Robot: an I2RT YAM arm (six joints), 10 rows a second.
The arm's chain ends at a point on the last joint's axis. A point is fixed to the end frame.
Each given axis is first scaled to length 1.
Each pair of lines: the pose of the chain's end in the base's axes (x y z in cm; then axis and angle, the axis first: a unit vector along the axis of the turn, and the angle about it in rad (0 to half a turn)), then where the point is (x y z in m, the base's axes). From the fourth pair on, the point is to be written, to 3 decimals.
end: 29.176, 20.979, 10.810, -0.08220, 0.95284, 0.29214, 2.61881
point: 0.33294 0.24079 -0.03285
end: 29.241, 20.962, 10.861, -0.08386, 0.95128, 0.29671, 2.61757
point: 0.33374 0.24199 -0.03199
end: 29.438, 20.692, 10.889, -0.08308, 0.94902, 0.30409, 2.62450
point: 0.33456 0.24148 -0.03152
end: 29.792, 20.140, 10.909, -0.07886, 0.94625, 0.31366, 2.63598
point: 0.336 0.239 -0.031
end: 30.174, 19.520, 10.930, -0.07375, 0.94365, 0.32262, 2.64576
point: 0.338 0.235 -0.031
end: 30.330, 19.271, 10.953, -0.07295, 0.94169, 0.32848, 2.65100
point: 0.339 0.234 -0.030
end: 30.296, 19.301, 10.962, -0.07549, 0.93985, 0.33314, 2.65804
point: 0.338 0.236 -0.030
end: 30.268, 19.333, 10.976, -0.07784, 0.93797, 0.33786, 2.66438
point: 0.336 0.238 -0.030
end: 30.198, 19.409, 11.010, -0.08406, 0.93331, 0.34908, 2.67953
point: 0.333 0.242 -0.029
